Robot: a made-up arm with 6 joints. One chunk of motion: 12 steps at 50 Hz.
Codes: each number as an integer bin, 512 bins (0 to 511) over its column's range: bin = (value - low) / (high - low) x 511, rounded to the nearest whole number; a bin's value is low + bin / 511 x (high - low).
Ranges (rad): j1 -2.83..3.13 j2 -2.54..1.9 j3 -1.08..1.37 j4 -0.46..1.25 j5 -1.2..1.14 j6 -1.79..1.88
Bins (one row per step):
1: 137 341 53 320 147 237
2: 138 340 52 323 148 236
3: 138 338 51 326 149 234
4: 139 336 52 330 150 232
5: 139 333 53 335 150 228
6: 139 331 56 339 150 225
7: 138 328 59 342 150 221
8: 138 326 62 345 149 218
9: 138 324 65 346 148 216
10: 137 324 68 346 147 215
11: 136 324 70 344 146 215
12: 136 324 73 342 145 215
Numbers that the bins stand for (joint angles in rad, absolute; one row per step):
1: -1.2321 0.4229 -0.8259 0.6108 -0.5268 -0.0879
2: -1.2205 0.4142 -0.8307 0.6209 -0.5223 -0.0950
3: -1.2205 0.3968 -0.8355 0.6309 -0.5177 -0.1094
4: -1.2088 0.3795 -0.8307 0.6443 -0.5131 -0.1238
5: -1.2088 0.3534 -0.8259 0.6610 -0.5131 -0.1525
6: -1.2088 0.3360 -0.8115 0.6744 -0.5131 -0.1741
7: -1.2205 0.3099 -0.7971 0.6845 -0.5131 -0.2028
8: -1.2205 0.2926 -0.7827 0.6945 -0.5177 -0.2243
9: -1.2205 0.2752 -0.7684 0.6978 -0.5223 -0.2387
10: -1.2321 0.2752 -0.7540 0.6978 -0.5268 -0.2459
11: -1.2438 0.2752 -0.7444 0.6912 -0.5314 -0.2459
12: -1.2438 0.2752 -0.7300 0.6845 -0.5360 -0.2459

